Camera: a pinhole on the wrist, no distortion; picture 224 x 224 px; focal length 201.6 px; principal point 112.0 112.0 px. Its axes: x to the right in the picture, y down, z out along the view. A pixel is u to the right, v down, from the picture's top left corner.
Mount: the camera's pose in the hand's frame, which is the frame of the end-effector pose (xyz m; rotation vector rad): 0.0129 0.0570 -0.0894 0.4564 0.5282 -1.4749
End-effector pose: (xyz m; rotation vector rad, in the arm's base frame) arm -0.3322 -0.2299 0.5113 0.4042 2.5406 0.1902
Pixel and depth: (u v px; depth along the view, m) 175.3 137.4 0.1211
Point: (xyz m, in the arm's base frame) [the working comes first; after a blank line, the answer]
In the camera's frame: 0.0380 0.0153 0.1211

-0.3797 -0.2609 0.4961
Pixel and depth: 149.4 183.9 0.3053
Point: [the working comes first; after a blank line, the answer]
In the camera's frame: 0.0566 0.1089 0.3053

-0.4187 -0.3327 0.3054
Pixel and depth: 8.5 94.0 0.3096
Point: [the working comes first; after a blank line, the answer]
In the camera's frame: -0.1589 -0.0276 0.3096

-0.1917 -0.2163 0.2990
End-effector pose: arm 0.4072 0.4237 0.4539 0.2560 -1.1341 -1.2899
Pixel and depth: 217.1 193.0 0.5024
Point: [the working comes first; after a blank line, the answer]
In the camera's frame: 0.2619 0.2019 0.5024

-0.0196 0.1330 0.3428
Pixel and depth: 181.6 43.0 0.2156
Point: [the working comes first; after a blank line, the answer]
In the camera's frame: 0.0744 -0.0738 0.2156

0.2979 0.4371 0.3548
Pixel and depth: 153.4 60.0 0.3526
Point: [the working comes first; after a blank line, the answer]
In the camera's frame: 0.0724 -0.0909 0.3526

0.1630 0.4658 0.3465
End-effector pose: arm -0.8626 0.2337 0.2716 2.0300 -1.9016 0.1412
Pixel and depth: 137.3 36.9 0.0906
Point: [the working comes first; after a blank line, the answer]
In the camera's frame: 0.0114 -0.0338 0.0906

-0.8532 0.2558 0.2860
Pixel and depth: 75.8 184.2 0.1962
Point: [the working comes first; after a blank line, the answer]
In the camera's frame: -0.0352 0.0703 0.1962

-0.8423 0.1185 0.2140
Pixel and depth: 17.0 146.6 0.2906
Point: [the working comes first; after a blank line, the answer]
In the camera's frame: -0.1369 0.0499 0.2906

-0.8916 0.0901 0.0858
